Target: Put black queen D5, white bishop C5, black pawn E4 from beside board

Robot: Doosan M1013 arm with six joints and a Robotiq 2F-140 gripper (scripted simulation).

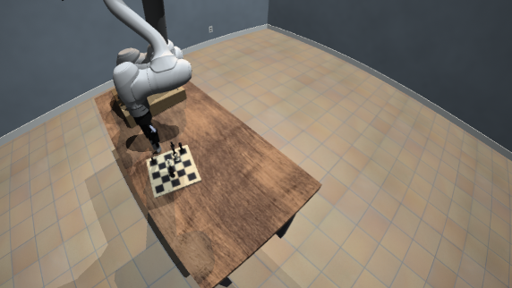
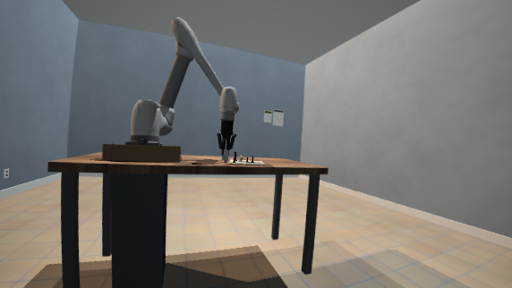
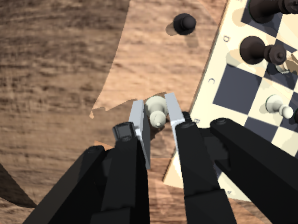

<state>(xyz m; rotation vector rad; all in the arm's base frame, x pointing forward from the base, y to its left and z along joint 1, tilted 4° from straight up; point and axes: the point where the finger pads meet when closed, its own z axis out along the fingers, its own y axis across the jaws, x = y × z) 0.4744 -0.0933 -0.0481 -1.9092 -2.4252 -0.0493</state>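
Right now the white piece is 11 cm ahead of my hand, 1 cm to the left of it and 3 cm below it. Also, from my hand: chessboard: 14 cm ahead, 4 cm below; then white chess piece: 12 cm ahead, 5 cm to the left, 3 cm below.
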